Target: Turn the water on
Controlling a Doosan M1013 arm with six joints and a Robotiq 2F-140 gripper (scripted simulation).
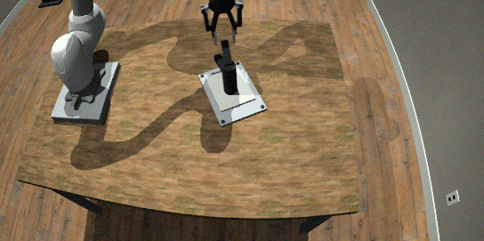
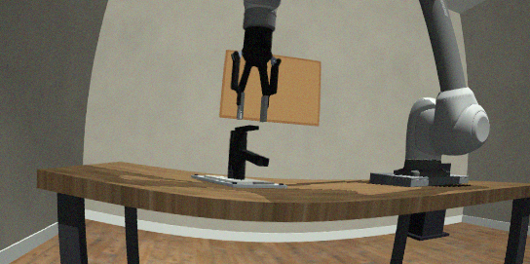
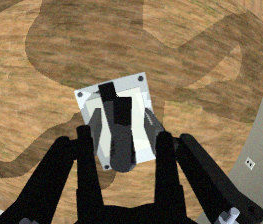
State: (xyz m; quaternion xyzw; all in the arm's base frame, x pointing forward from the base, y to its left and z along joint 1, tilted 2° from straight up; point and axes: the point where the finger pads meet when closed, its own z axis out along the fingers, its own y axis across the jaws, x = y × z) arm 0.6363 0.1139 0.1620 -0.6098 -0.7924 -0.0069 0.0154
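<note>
Now: hand 10 mm short of the lever, 30 mm to the left of it and 50 mm above it. The rest, counted from my hand: black tap 10 mm ahead, 60 mm to the right, 100 mm below.
</note>
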